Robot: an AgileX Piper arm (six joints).
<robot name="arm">
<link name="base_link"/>
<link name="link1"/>
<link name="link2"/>
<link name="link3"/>
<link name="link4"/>
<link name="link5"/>
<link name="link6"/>
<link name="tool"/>
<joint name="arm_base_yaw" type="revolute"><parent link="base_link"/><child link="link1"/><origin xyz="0 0 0.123" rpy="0 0 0"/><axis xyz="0 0 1"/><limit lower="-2.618" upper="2.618"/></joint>
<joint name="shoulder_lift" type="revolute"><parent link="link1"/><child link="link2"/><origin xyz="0 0 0" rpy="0 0 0"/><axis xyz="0 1 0"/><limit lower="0" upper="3.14"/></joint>
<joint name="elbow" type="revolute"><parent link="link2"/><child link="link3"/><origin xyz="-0.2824 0 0.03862" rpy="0 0 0"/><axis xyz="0 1 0"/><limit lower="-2.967" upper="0"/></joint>
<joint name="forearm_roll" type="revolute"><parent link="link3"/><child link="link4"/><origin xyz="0.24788 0 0.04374" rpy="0 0 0"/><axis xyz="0.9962 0 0.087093"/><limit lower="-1.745" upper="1.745"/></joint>
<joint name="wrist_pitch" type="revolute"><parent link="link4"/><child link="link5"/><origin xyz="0 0 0" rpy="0 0 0"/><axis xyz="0 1 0"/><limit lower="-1.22" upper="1.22"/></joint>
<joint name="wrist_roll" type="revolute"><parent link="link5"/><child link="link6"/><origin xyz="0.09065 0 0.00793" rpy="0 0 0"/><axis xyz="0.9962 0 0.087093"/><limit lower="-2.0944" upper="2.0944"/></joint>
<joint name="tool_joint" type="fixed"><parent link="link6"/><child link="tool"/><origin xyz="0 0 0" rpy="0 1.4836 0"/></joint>
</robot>
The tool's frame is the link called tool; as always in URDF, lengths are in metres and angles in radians.
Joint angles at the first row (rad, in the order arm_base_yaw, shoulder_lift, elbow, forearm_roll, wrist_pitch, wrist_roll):
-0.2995 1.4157 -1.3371 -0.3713 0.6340 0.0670
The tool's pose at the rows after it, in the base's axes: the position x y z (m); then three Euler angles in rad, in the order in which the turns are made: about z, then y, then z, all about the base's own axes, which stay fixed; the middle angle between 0 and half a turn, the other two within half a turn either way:
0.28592 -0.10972 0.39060 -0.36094 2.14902 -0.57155
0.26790 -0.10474 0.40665 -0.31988 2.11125 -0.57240
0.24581 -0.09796 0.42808 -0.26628 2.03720 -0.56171
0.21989 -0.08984 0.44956 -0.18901 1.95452 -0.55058
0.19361 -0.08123 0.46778 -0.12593 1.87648 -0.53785
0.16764 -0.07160 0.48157 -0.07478 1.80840 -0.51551
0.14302 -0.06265 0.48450 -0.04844 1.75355 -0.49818
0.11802 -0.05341 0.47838 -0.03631 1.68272 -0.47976
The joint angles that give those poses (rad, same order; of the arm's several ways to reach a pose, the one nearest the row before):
-0.2995 1.3738 -1.3300 -0.3695 0.6726 0.0845
-0.2995 1.3103 -1.3261 -0.3695 0.6943 0.1124
-0.2995 1.2321 -1.3260 -0.3695 0.6958 0.1427
-0.2995 1.1461 -1.3260 -0.3676 0.6958 0.1941
-0.2995 1.0636 -1.3260 -0.3589 0.6958 0.2274
-0.2995 0.9833 -1.3216 -0.3310 0.6959 0.2347
-0.2996 0.8967 -1.2801 -0.3132 0.6812 0.2346
-0.2995 0.7907 -1.1946 -0.3082 0.6276 0.2363

